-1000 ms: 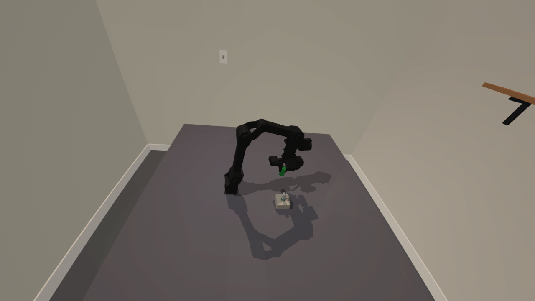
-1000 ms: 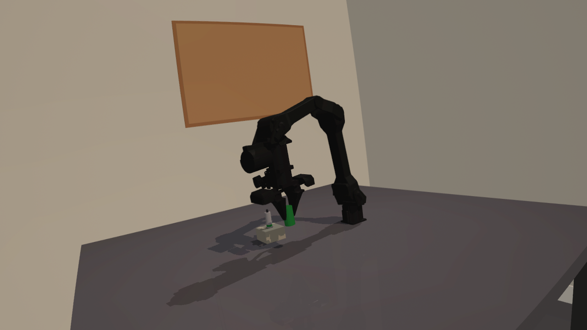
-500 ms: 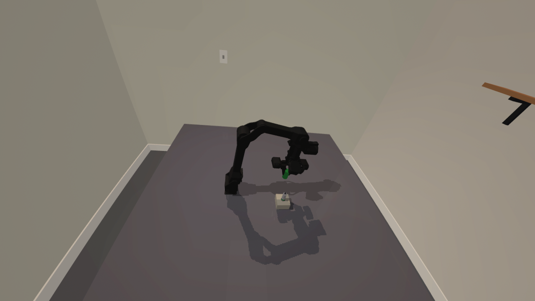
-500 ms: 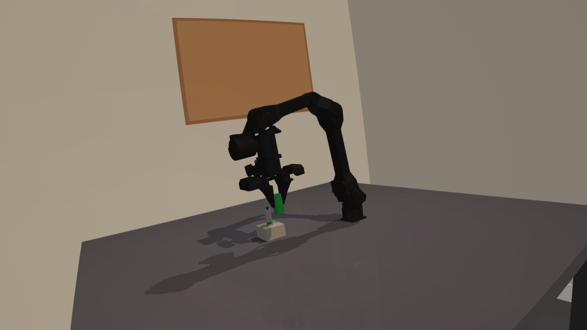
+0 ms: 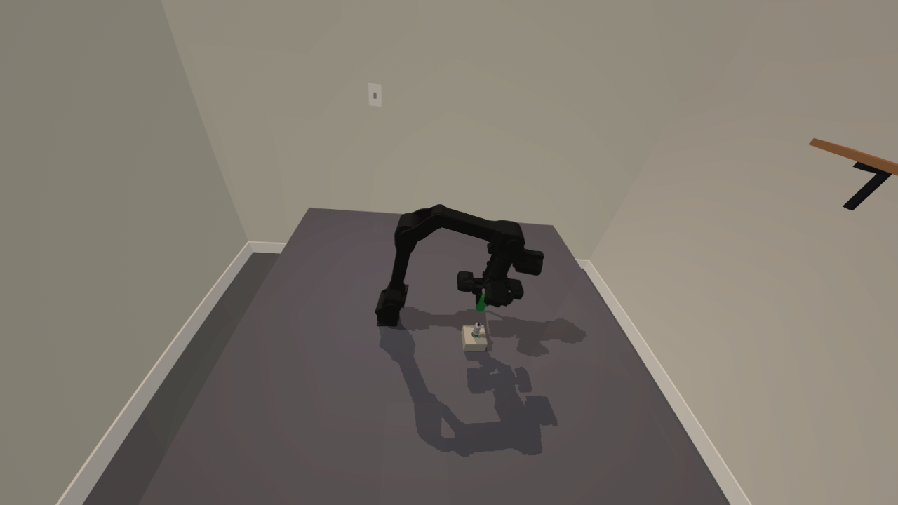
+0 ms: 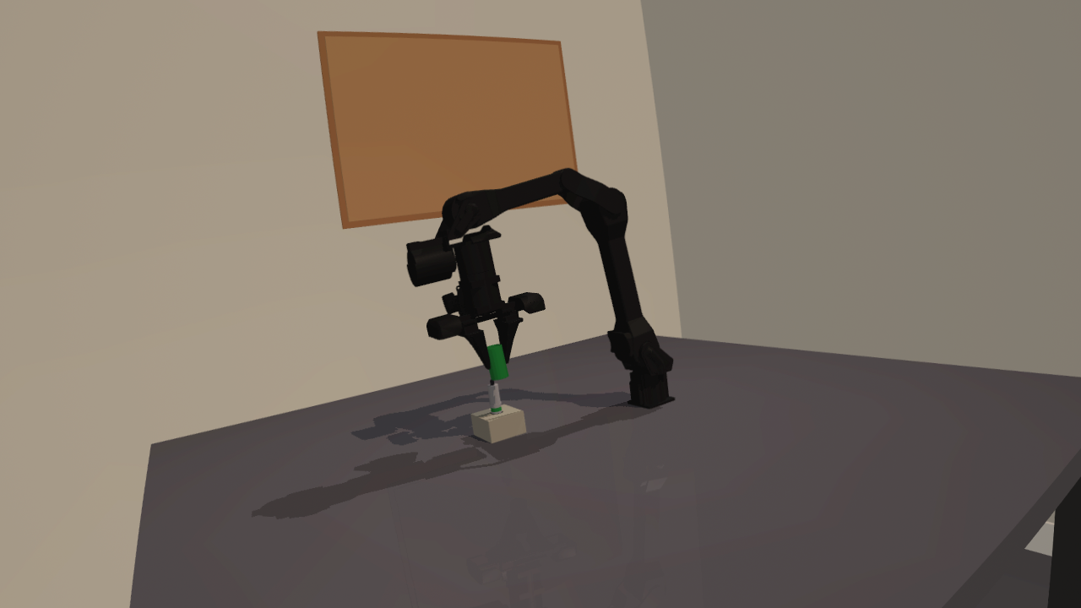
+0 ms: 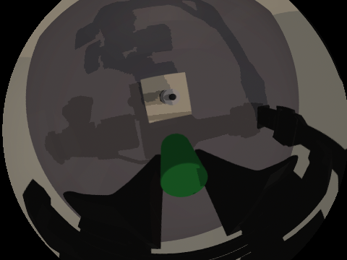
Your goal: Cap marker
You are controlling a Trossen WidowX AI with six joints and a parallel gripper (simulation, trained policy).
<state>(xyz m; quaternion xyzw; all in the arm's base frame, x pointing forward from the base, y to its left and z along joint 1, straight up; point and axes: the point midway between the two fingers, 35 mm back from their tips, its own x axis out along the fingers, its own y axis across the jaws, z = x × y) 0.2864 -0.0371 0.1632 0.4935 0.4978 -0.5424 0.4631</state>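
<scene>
My gripper tip is 1 cm past the beige holder block, 5 cm to the left of it and 11 cm above it. The rest, counted from my gripper tip: green cap: 1 cm above.
</scene>
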